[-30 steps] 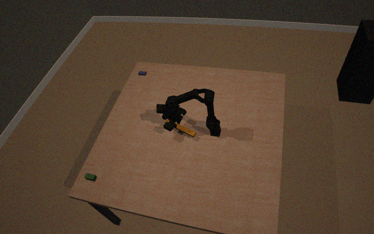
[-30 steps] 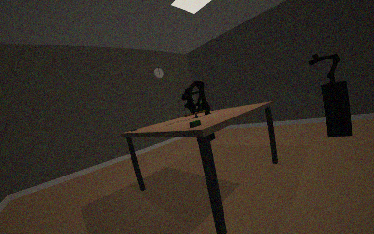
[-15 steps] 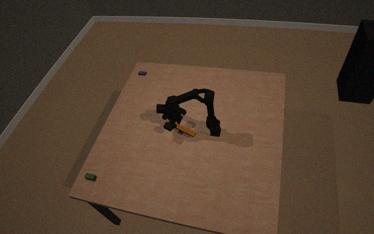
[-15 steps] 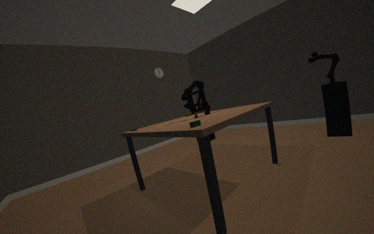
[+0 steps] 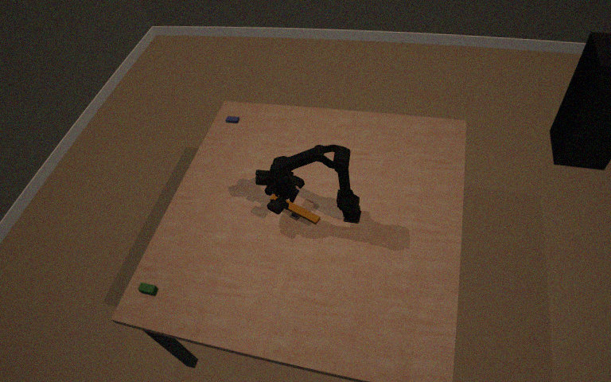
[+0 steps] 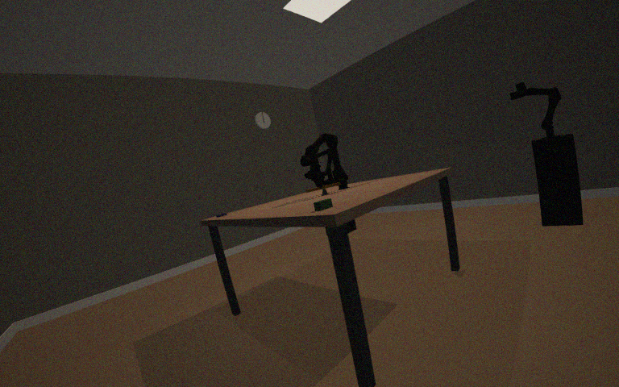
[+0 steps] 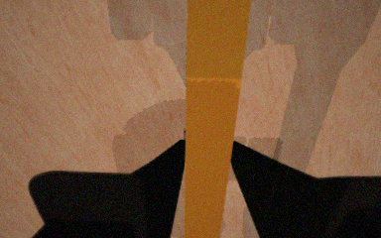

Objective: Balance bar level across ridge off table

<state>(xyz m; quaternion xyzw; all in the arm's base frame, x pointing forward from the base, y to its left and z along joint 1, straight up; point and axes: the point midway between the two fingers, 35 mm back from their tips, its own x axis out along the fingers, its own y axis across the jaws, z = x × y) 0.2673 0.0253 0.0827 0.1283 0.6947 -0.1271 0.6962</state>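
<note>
My gripper tip is 30 mm past the orange bar and 10 mm to the right of it. The rest, counted from my gripper tip: green block: 470 mm ahead, 470 mm to the left, 30 mm below; then blue block: 470 mm ahead, 530 mm to the right, 40 mm below.
</note>
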